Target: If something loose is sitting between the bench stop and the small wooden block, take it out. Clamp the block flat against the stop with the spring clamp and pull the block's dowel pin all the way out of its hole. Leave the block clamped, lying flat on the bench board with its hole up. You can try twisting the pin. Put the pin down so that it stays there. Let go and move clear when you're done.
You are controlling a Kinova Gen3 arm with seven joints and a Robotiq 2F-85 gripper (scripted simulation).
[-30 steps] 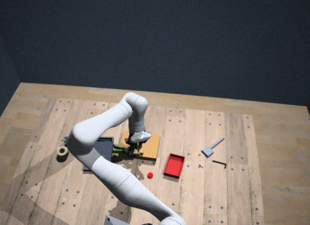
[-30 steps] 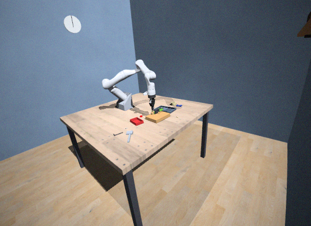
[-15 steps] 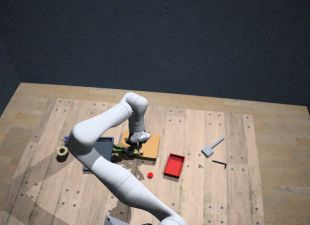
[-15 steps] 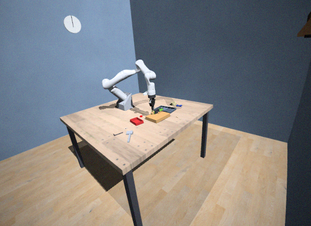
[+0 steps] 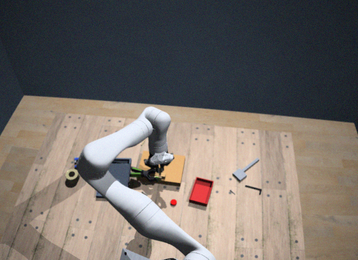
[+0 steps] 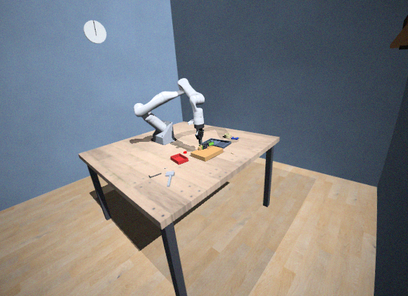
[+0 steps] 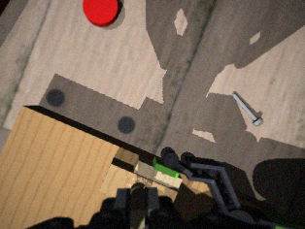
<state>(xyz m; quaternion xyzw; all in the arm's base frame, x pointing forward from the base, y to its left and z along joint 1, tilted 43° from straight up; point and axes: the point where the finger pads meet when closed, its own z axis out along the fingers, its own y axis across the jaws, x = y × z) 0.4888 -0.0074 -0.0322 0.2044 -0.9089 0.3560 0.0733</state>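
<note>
My hand is 20 mm above the dowel pin. Also, from my hand: bench board 70 mm below, 50 mm ahead, 10 mm to the left; wooden block 50 mm below; red disc 100 mm behind, 90 mm below, 80 mm to the right.
</note>
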